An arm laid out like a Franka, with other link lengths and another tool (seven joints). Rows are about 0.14 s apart.
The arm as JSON. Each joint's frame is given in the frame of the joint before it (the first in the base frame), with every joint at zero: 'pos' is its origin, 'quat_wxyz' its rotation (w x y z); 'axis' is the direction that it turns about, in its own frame. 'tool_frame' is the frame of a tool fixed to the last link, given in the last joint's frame.
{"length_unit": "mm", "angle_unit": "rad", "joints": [
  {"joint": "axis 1", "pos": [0.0, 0.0, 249.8], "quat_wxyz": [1.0, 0.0, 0.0, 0.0], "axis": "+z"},
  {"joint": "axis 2", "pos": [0.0, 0.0, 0.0], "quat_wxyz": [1.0, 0.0, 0.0, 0.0], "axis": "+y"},
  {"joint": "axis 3", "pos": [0.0, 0.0, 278.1], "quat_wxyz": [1.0, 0.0, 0.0, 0.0], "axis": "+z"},
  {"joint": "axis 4", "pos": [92.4, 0.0, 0.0], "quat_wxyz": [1.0, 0.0, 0.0, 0.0], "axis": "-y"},
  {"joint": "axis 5", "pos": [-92.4, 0.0, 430.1], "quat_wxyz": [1.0, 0.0, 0.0, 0.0], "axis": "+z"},
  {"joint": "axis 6", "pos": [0.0, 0.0, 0.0], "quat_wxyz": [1.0, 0.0, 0.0, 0.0], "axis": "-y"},
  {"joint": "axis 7", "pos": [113.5, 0.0, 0.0], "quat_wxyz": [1.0, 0.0, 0.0, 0.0], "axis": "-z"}
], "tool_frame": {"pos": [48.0, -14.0, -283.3], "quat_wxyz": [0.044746, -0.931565, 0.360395, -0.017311]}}
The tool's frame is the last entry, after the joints.
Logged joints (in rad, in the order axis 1, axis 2, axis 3, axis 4, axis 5, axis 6, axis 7), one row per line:
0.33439, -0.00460, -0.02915, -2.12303, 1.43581, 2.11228, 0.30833
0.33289, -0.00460, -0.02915, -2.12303, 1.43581, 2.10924, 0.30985
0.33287, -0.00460, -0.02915, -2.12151, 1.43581, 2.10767, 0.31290
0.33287, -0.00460, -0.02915, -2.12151, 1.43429, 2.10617, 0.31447
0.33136, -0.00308, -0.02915, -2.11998, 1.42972, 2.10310, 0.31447
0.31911, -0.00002, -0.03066, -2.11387, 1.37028, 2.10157, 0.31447
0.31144, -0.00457, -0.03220, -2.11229, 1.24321, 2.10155, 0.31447
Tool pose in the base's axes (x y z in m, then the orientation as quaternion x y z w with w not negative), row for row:
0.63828, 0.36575, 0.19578, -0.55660, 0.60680, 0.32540, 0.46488
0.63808, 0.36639, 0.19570, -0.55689, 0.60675, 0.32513, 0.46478
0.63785, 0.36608, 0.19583, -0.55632, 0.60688, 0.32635, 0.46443
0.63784, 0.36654, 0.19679, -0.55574, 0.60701, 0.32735, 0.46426
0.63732, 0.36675, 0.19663, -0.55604, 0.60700, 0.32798, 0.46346
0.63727, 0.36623, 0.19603, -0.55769, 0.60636, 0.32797, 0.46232
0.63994, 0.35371, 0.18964, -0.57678, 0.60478, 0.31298, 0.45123
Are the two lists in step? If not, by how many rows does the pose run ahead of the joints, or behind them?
The pose runs 1 row behind the joints: the pose in row i belongs to the joints in row i - 1.
